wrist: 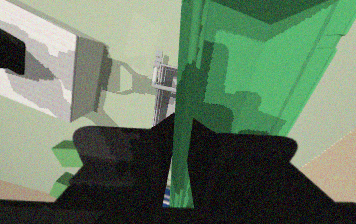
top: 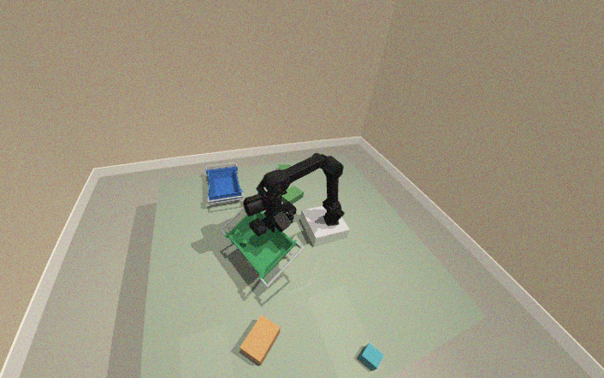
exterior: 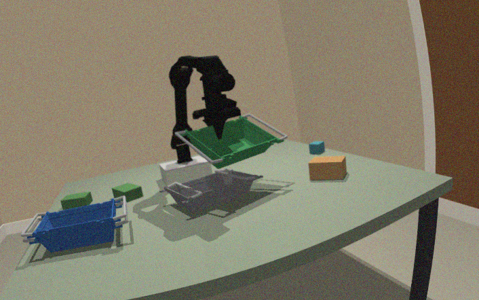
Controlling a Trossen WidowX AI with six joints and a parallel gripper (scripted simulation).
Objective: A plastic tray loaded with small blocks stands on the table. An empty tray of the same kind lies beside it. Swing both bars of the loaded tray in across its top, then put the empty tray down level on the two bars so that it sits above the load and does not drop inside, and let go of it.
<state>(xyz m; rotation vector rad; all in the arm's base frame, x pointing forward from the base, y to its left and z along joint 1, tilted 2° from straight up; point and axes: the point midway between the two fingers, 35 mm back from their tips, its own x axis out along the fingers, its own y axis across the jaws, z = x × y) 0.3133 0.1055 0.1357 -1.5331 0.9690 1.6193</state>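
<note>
My gripper tip is 70 mm short of the green tray and 40 mm to the right of it. Also, from my gripper tip: orange block (340 mm to the left, 150 mm below, 100 mm ahead); cyan block (480 mm to the left, 260 mm behind, 160 mm below); red block (170 mm below, 110 mm to the right, 100 mm ahead).
</note>
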